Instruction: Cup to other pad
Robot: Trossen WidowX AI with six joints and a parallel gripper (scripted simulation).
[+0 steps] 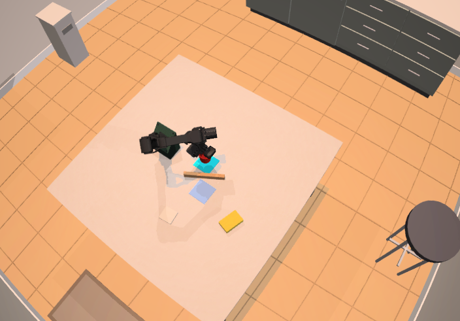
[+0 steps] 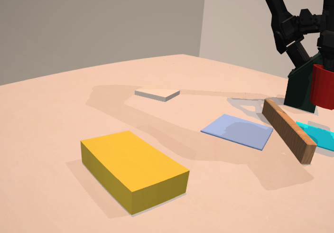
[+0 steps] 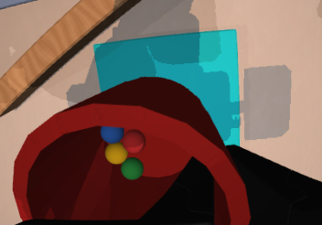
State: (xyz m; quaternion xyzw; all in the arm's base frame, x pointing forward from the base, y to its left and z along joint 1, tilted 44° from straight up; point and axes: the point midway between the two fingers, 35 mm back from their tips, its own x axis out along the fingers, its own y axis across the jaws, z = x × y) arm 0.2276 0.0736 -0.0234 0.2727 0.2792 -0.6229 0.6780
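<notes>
Right now my gripper tip is 2 cm short of the cyan pad, 1 cm to the right of it and 12 cm above it. Also, from my gripper tip: yellow block (35 cm ahead, 19 cm to the right, 9 cm below); then red cup (3 cm ahead); then wooden bar (7 cm ahead, 7 cm to the right, 10 cm below).
</notes>
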